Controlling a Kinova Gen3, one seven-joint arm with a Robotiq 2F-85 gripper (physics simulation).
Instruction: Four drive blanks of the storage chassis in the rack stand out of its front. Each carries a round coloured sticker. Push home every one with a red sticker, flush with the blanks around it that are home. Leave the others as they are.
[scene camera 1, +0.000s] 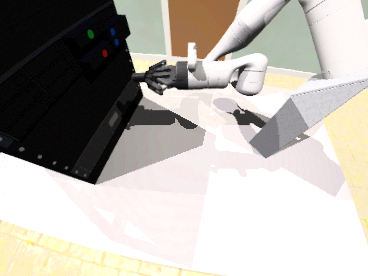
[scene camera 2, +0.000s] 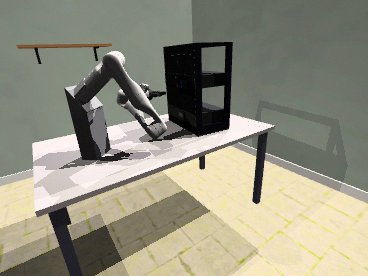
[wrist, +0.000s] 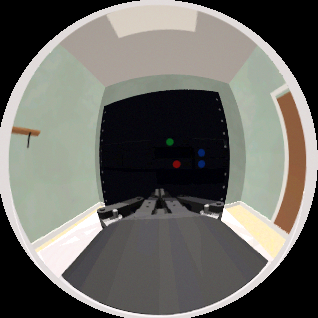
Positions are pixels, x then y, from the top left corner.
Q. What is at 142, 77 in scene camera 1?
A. The gripper.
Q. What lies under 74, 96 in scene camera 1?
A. A black rack.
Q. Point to the gripper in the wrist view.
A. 159, 193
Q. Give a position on a black rack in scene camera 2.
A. At 184, 80
